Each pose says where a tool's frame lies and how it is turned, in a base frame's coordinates. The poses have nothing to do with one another.
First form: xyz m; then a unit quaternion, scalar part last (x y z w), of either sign.
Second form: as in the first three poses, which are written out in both.
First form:
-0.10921 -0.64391 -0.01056 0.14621 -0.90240 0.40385 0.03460
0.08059 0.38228 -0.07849 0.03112 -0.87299 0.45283 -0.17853
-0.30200 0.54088 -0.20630 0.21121 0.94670 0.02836 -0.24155
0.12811 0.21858 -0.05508 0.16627 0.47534 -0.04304 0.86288
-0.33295 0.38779 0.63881 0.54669 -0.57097 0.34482 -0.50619
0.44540 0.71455 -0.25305 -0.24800 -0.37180 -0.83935 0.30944
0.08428 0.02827 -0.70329 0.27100 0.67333 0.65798 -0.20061
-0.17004 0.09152 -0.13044 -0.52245 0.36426 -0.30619 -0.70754
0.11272 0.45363 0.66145 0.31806 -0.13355 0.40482 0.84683
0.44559 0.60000 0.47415 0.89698 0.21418 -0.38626 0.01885
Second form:
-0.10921 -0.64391 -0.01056 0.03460 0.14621 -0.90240 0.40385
0.08059 0.38228 -0.07849 0.17853 -0.03112 0.87299 -0.45283
-0.30200 0.54088 -0.20630 0.24155 -0.21121 -0.94670 -0.02836
0.12811 0.21858 -0.05508 0.86288 0.16627 0.47534 -0.04304
-0.33295 0.38779 0.63881 0.50619 -0.54669 0.57097 -0.34482
0.44540 0.71455 -0.25305 0.30944 -0.24800 -0.37180 -0.83935
0.08428 0.02827 -0.70329 0.20061 -0.27100 -0.67333 -0.65798
-0.17004 0.09152 -0.13044 0.70754 0.52245 -0.36426 0.30619
0.11272 0.45363 0.66145 0.84683 0.31806 -0.13355 0.40482
0.44559 0.60000 0.47415 0.01885 0.89698 0.21418 -0.38626

